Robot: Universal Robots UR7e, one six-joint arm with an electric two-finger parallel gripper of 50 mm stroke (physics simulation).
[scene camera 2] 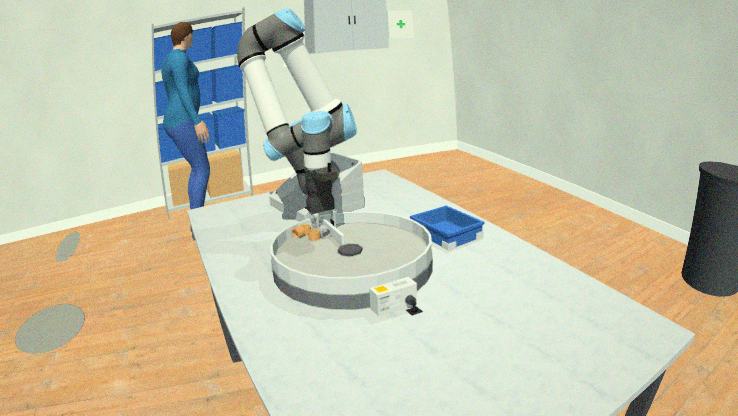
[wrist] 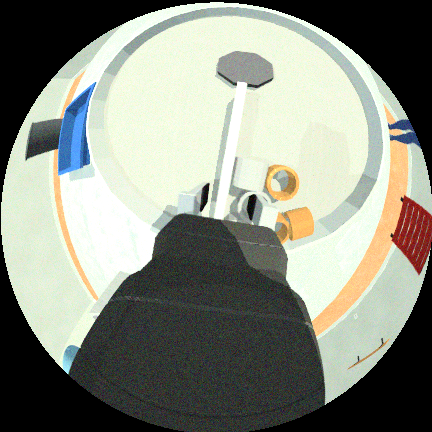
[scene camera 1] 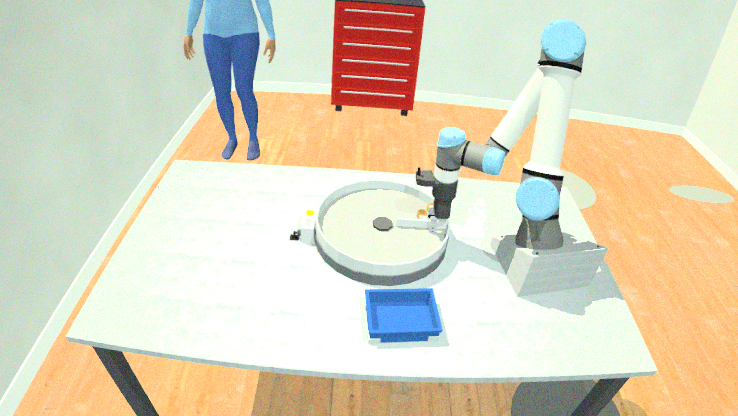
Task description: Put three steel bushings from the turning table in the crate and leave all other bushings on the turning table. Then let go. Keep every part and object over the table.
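Seen in the pictures: gripper, fingertip midpoint: (scene camera 2: 326,232) (wrist: 228,195) (scene camera 1: 431,227); arm's base, origin of the base link: (scene camera 1: 539,243).
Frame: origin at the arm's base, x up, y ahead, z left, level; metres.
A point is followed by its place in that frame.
My gripper (scene camera 1: 438,224) {x -0.056, y 0.302, z -0.168 m} (scene camera 2: 324,223) {x -0.056, y 0.302, z -0.168 m} (wrist: 228,195) {x -0.056, y 0.302, z -0.168 m} is low over the turning table (scene camera 1: 382,268) {x -0.038, y 0.494, z 0.017 m} (scene camera 2: 320,284) {x -0.041, y 0.584, z -0.357 m} (wrist: 175,100) {x -0.052, y 0.413, z -0.112 m}, at the rim on the arm's side. Its fingers straddle the white guide bar (scene camera 1: 413,223) {x -0.035, y 0.363, z -0.169 m} (scene camera 2: 333,230) {x -0.027, y 0.360, z -0.177 m} (wrist: 232,145) {x -0.022, y 0.352, z -0.172 m} and seem to press a mostly hidden steel bushing against it. The right finger in the wrist view stands at the opening of another steel bushing (wrist: 242,200) {x -0.030, y 0.304, z -0.182 m}. A steel bushing (wrist: 251,172) {x -0.023, y 0.330, z -0.188 m} lies on its side beside the bar. Several bronze bushings (scene camera 1: 422,212) {x -0.041, y 0.317, z -0.231 m} (scene camera 2: 299,230) {x -0.029, y 0.291, z -0.248 m} (wrist: 301,223) {x -0.026, y 0.284, z -0.243 m} sit close by. The blue crate (scene camera 1: 403,335) {x -0.076, y 0.473, z 0.226 m} (scene camera 2: 462,236) {x -0.079, y 0.552, z 0.134 m} (wrist: 75,140) {x -0.100, y 0.448, z 0.192 m} is empty.
The turning table has a raised rim and a dark centre hub (scene camera 1: 382,223) {x -0.044, y 0.458, z -0.187 m} (scene camera 2: 349,250) {x -0.044, y 0.467, z -0.198 m} (wrist: 245,68) {x -0.044, y 0.451, z -0.189 m}. A white control box (scene camera 1: 307,225) {x -0.047, y 0.693, z -0.195 m} (scene camera 2: 392,297) {x -0.064, y 0.705, z -0.246 m} stands against its outer side. A person (scene camera 1: 231,77) (scene camera 2: 181,103) and a red drawer cabinet (scene camera 1: 377,56) (wrist: 415,234) are beyond the table.
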